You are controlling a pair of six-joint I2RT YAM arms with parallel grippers.
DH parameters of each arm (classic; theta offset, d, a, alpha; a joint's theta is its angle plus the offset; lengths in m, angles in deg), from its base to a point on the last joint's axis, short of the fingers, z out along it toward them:
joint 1: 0 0.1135 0.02 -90
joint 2: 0 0 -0.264 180
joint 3: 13.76 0 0.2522 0
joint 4: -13.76 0 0.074 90
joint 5: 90 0 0 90
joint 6: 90 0.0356 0 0
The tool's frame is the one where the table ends.
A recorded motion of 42 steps. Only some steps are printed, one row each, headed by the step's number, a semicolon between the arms.
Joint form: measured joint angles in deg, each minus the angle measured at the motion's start. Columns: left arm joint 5, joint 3, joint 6, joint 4, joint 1, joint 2; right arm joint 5, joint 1, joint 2, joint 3, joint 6, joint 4.
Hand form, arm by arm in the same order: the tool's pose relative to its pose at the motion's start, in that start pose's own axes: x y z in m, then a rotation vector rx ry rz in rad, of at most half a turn. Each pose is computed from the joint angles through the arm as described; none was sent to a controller.
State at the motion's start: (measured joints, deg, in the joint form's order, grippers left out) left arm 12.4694 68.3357 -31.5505 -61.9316 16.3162 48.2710; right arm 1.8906 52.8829 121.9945 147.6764 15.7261 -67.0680
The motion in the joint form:
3: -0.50 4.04 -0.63 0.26 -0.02 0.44; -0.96 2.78 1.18 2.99 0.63 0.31
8: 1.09 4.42 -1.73 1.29 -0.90 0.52; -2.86 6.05 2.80 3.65 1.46 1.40
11: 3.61 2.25 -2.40 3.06 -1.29 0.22; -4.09 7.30 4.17 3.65 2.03 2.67
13: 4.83 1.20 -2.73 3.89 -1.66 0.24; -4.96 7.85 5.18 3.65 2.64 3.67
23: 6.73 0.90 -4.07 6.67 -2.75 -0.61; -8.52 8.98 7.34 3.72 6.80 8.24
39: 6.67 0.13 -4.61 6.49 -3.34 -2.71; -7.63 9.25 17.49 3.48 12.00 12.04
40: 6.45 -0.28 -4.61 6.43 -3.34 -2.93; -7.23 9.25 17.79 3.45 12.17 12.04
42: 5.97 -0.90 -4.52 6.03 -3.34 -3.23; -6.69 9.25 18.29 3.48 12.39 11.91
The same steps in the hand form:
3: -0.0093 -0.0093 -0.0151 0.0276 -0.0603 0.0035; 0.0004 0.0225 -0.0037 -0.0621 -0.0214 -0.0195
8: -0.0101 -0.0137 -0.0162 0.0724 -0.0559 -0.0001; 0.0085 0.0487 0.0055 -0.1364 -0.0012 -0.0425
11: -0.0069 -0.0127 -0.0084 0.1123 -0.0260 -0.0061; 0.0131 0.0598 0.0163 -0.1721 0.0128 -0.0473
13: -0.0052 -0.0125 -0.0038 0.1314 -0.0068 -0.0080; 0.0156 0.0654 0.0246 -0.1932 0.0212 -0.0432
23: -0.0051 -0.0177 -0.0070 0.2009 -0.0219 -0.0035; 0.0174 0.0797 0.0411 -0.2802 0.0162 0.0156
39: 0.0016 -0.0163 -0.0136 0.2170 -0.0316 -0.0018; 0.0494 0.0837 0.1305 -0.2203 0.1287 0.1005
40: 0.0028 -0.0152 -0.0128 0.2115 -0.0304 -0.0032; 0.0508 0.0833 0.1332 -0.2113 0.1313 0.1032
42: 0.0050 -0.0130 -0.0113 0.1977 -0.0254 -0.0053; 0.0530 0.0827 0.1374 -0.1981 0.1372 0.1066

